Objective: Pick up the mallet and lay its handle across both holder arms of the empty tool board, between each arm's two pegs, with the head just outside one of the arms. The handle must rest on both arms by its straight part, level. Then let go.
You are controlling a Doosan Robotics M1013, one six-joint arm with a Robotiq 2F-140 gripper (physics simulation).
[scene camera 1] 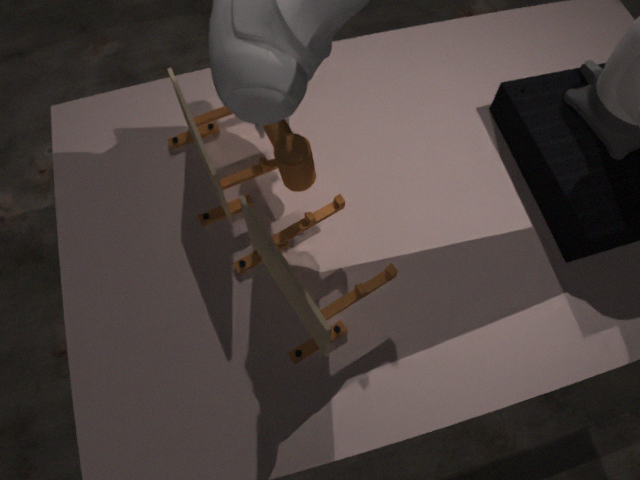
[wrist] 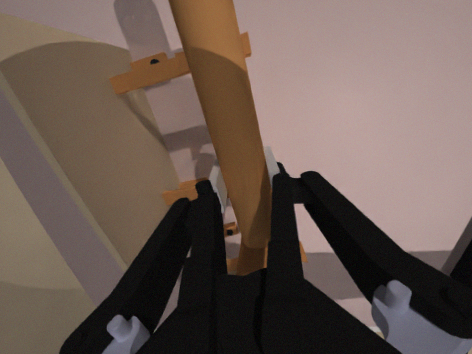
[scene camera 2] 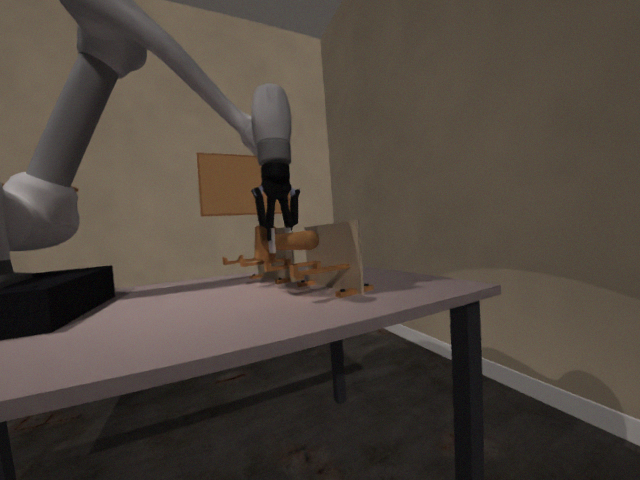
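Seen in the pictures: gripper, fingertip midpoint: [scene camera 1: 272, 127] [wrist: 245, 163] [scene camera 2: 281, 252]; arm's base, origin of the base link: [scene camera 1: 619, 114].
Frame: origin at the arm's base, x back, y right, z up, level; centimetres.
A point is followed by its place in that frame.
The orange-brown mallet's head [scene camera 1: 295, 167] {x -68.2, y 10.0, z 9.1 cm} [scene camera 2: 263, 245] {x -65.0, y 16.7, z 4.4 cm} is beside the lower arm [scene camera 1: 242, 176] {x -75.7, y 18.7, z -1.8 cm} of the upper-left tool board [scene camera 1: 192, 124] {x -81.0, y 25.5, z 9.2 cm} in scene camera 1. This board [scene camera 2: 333, 253] {x -80.5, y 29.2, z 0.8 cm} is the nearer one in scene camera 2. The handle [scene camera 2: 299, 240] {x -65.3, y 37.9, z 5.3 cm} [wrist: 232, 115] {x -66.9, y 29.6, z 7.3 cm} runs over the board's arms; a narrow gap shows beneath it in scene camera 2. In the wrist view it crosses above the other arm [wrist: 150, 77] {x -75.7, y 34.7, z -1.8 cm}, whose outer peg [wrist: 245, 45] {x -64.7, y 34.8, z -0.2 cm} shows to its right. My gripper [scene camera 2: 280, 238] [wrist: 245, 163] {x -67.2, y 23.8, z 2.4 cm} is shut on the handle; the wrist hides it in scene camera 1.
A second tool board [scene camera 1: 284, 273] {x -76.9, y -5.4, z 6.3 cm} with two pegged arms stands close by, lower in scene camera 1. Both boards have screwed feet on the pink table [scene camera 1: 155, 413] {x -105.9, y -14.1, z -9.2 cm} [scene camera 2: 206, 330] {x -45.1, y 38.0, z -9.3 cm}. The black robot base block [scene camera 1: 547, 170] {x -22.4, y -4.7, z -0.6 cm} [scene camera 2: 67, 299] {x -20.1, y 9.8, z -4.1 cm} stands at the other side.
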